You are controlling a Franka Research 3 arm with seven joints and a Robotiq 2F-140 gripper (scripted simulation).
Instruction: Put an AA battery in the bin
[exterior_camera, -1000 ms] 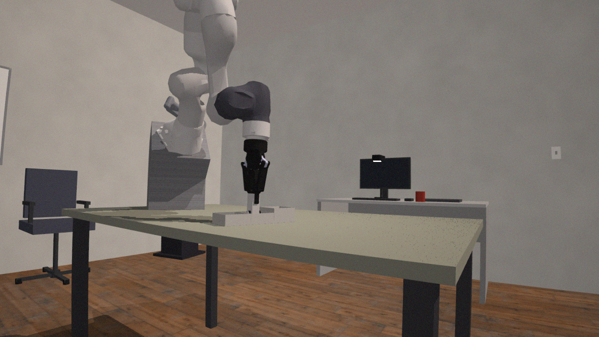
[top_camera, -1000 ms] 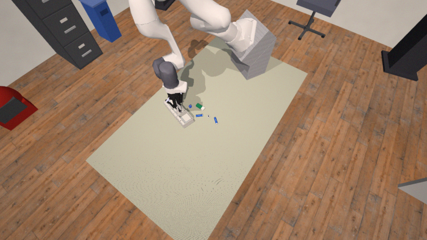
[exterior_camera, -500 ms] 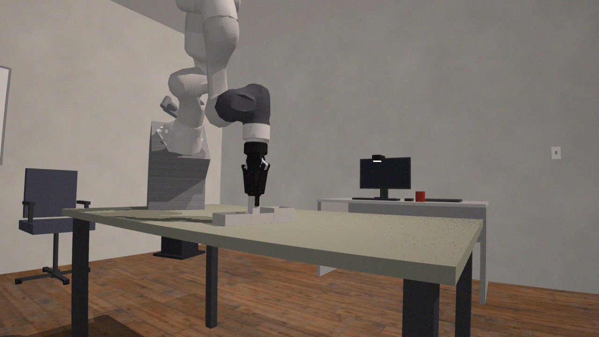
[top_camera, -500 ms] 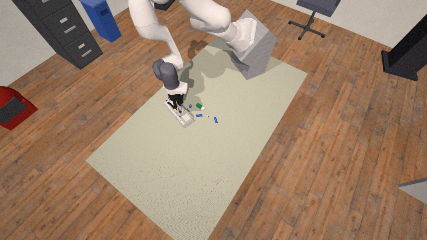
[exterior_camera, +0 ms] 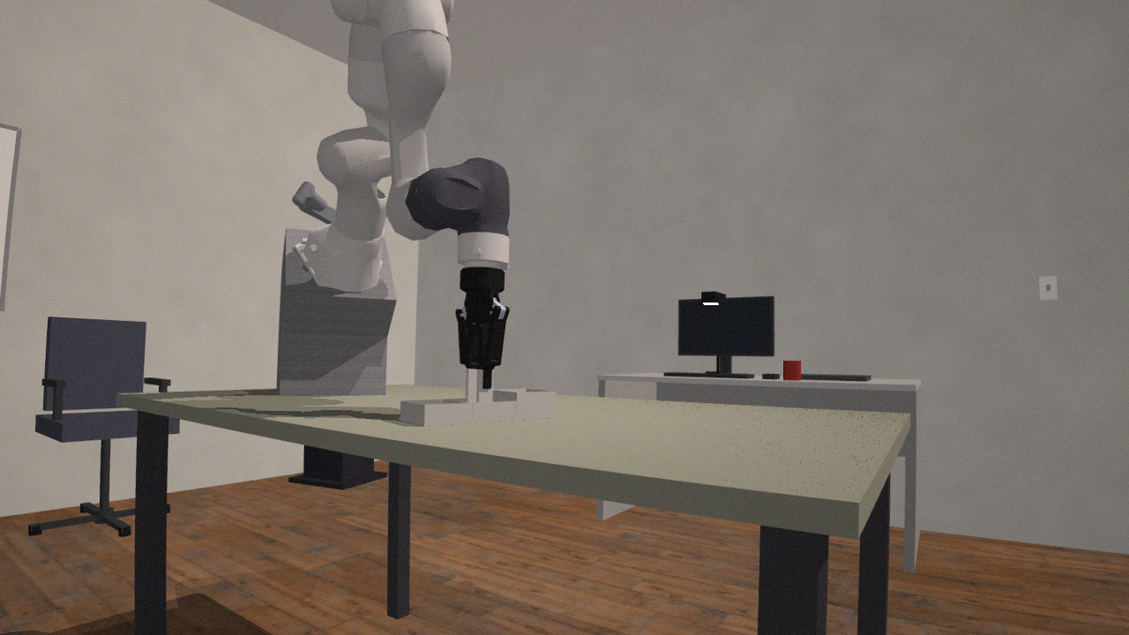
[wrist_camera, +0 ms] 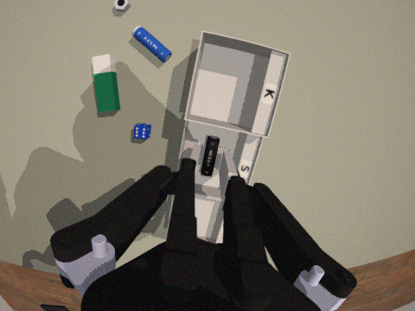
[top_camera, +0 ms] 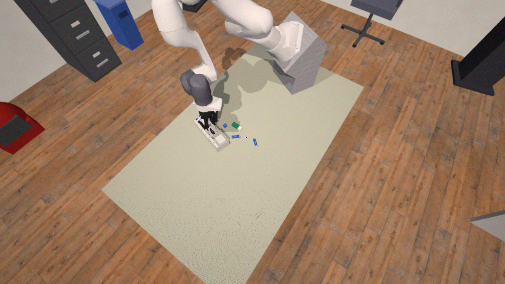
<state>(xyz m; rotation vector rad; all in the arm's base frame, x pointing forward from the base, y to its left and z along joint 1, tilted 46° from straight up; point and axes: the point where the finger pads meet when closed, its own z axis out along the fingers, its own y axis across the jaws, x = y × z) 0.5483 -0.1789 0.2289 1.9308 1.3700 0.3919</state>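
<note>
Now: the bin tray 10 mm ahead of my hand and 30 mm below it. Round my hand: black AA battery: 40 mm below; white ring: 40 mm behind, 200 mm to the left, 50 mm below; blue die: 70 mm behind, 50 mm to the left, 40 mm below.
</note>
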